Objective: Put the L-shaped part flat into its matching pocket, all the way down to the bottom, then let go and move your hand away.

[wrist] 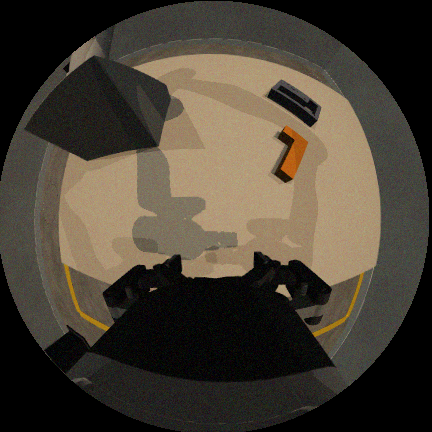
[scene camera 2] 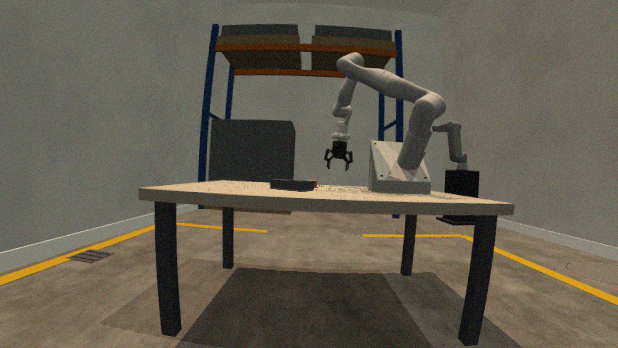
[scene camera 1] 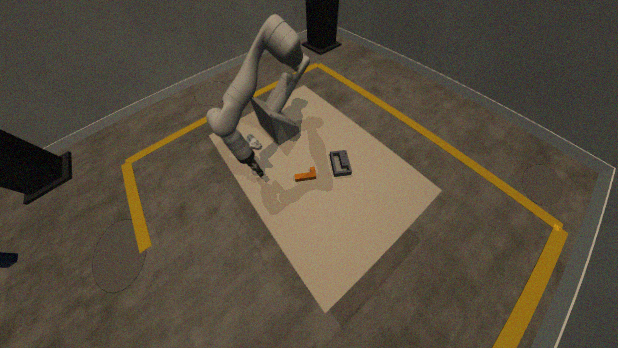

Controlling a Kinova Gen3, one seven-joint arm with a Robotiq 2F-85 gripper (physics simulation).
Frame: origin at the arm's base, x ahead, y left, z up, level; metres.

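Seen in the pictures: gripper, between the fingertips: [wrist: 216,261] [scene camera 2: 337,169] [scene camera 1: 257,169]; arm's base, origin of its link: [wrist: 86,99] [scene camera 2: 407,162] [scene camera 1: 273,109].
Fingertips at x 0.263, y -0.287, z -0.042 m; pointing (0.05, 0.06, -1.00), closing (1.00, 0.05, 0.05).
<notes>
Offsets run from my fingertips to a thing's top centre. "*": to the spot under its first point.
The orange L-shaped part @(dx +0.143, dy +0.185, dz -0.057 m) [scene camera 1: 305,175] [wrist: 296,154] lies flat on the table; in scene camera 2 a small bit of the part @(* dx +0.119, dy +0.147, dz -0.074 m) [scene camera 2: 315,184] shows behind the block. The dark grey block with the L-shaped pocket @(dx +0.219, dy +0.370, dz -0.051 m) [scene camera 1: 335,171] [scene camera 2: 292,185] [wrist: 295,104] lies flat beside the part, apart from it, with its pocket facing up and empty. My gripper [scene camera 1: 261,175] [scene camera 2: 338,167] [wrist: 216,261] is open and empty. It hangs above the table near one edge, to the left of the part in scene camera 1, well clear of the part and block.
The table [scene camera 1: 320,250] [scene camera 2: 325,204] bears the arm's slanted grey base mount [scene camera 1: 275,125] [scene camera 2: 400,186] [wrist: 100,115]. In scene camera 2, a big dark cabinet [scene camera 2: 251,150] and a tall shelf rack [scene camera 2: 207,110] stand behind the table. Another small arm [scene camera 2: 454,142] stands on a black pedestal [scene camera 2: 461,182] at the right.
</notes>
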